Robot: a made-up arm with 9 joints. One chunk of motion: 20 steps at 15 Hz.
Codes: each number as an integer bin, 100 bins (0 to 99) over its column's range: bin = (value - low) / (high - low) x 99, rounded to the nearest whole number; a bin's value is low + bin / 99 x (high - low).
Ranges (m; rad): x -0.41..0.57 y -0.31..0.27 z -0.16..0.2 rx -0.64..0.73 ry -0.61..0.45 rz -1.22..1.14
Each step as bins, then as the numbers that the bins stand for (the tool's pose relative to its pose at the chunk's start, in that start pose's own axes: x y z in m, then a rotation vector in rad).
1 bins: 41 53 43 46 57 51
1 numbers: -0.0041 0.0005 -0.0036 -0.0034 0.0003 -0.0042
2 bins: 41 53 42 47 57 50
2 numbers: -0.0041 0.0005 -0.0073 0.0104 0.0003 -0.0281
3 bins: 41 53 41 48 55 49
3 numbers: -0.0041 0.0005 -0.0109 0.0242 -0.0211 -0.0519
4 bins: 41 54 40 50 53 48
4 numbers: -0.0041 0.0064 -0.0145 0.0519 -0.0425 -0.0758
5 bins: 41 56 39 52 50 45
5 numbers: -0.0041 0.0181 -0.0182 0.0796 -0.0746 -0.1473
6 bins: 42 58 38 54 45 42
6 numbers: 0.0058 0.0298 -0.0218 0.1073 -0.1282 -0.2188
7 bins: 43 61 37 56 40 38
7 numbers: 0.0157 0.0474 -0.0255 0.1349 -0.1817 -0.3141
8 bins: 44 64 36 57 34 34
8 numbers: 0.0256 0.0649 -0.0291 0.1488 -0.2460 -0.4095
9 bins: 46 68 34 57 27 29
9 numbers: 0.0454 0.0884 -0.0364 0.1488 -0.3209 -0.5287
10 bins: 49 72 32 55 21 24
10 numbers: 0.0751 0.1118 -0.0436 0.1211 -0.3852 -0.6479
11 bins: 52 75 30 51 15 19
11 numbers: 0.1047 0.1294 -0.0509 0.0658 -0.4494 -0.7671
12 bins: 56 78 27 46 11 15
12 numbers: 0.1443 0.1470 -0.0618 -0.0034 -0.4922 -0.8624
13 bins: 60 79 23 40 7 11
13 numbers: 0.1839 0.1528 -0.0764 -0.0865 -0.5351 -0.9578
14 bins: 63 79 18 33 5 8
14 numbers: 0.2136 0.1528 -0.0945 -0.1833 -0.5565 -1.0293
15 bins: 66 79 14 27 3 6
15 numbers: 0.2433 0.1528 -0.1091 -0.2664 -0.5779 -1.0770
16 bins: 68 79 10 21 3 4
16 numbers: 0.2631 0.1528 -0.1236 -0.3494 -0.5779 -1.1246
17 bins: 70 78 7 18 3 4
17 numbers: 0.2829 0.1470 -0.1345 -0.3909 -0.5779 -1.1246
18 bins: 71 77 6 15 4 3
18 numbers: 0.2928 0.1411 -0.1382 -0.4324 -0.5672 -1.1485
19 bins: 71 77 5 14 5 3
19 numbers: 0.2928 0.1411 -0.1418 -0.4463 -0.5565 -1.1485
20 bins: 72 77 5 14 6 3
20 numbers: 0.3027 0.1411 -0.1418 -0.4463 -0.5458 -1.1485
